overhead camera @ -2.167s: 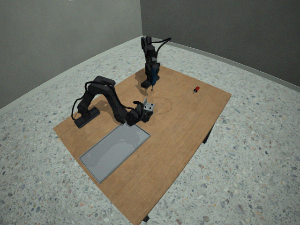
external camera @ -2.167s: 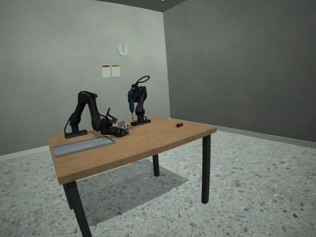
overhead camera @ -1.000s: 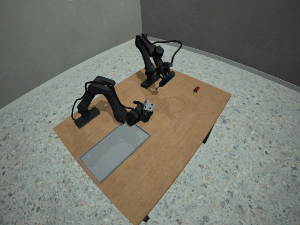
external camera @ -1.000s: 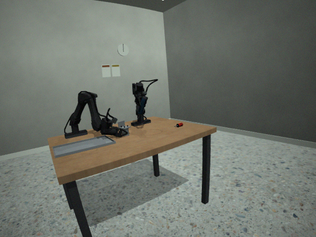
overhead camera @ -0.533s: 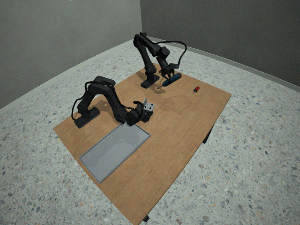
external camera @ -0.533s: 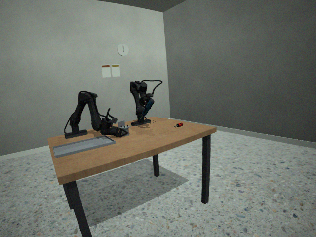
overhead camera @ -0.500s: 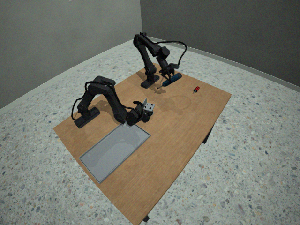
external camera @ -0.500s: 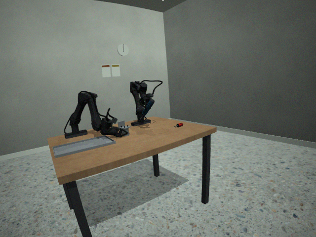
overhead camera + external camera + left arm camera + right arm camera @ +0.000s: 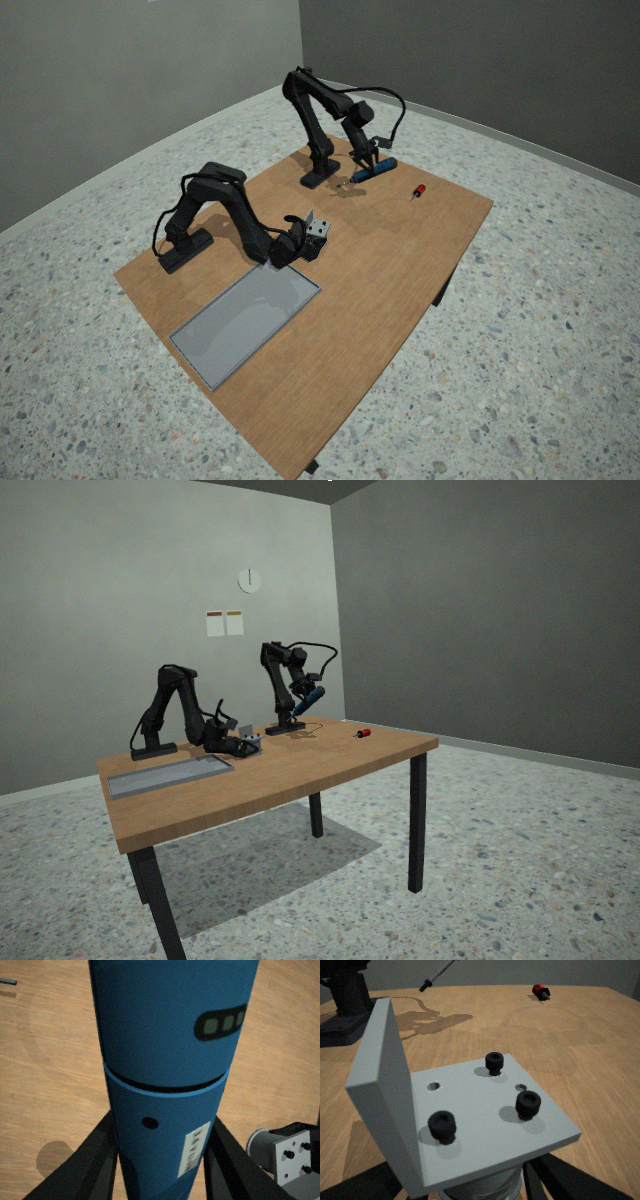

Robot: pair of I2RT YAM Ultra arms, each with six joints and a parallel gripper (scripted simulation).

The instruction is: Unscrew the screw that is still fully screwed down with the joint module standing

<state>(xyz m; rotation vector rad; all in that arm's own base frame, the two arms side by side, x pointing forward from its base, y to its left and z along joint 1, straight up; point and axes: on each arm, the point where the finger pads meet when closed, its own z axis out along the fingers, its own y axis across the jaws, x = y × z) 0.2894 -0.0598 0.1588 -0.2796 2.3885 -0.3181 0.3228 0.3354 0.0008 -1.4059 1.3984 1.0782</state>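
Right now my right hand is 1 cm below the joint module. The rest, counted from my right hand: grey L-shaped bracket (5 cm above); flat grey tray (7 cm ahead, 35 cm to the right, 2 cm below); screw (9 cm behind, 19 cm to the left, 6 cm above).
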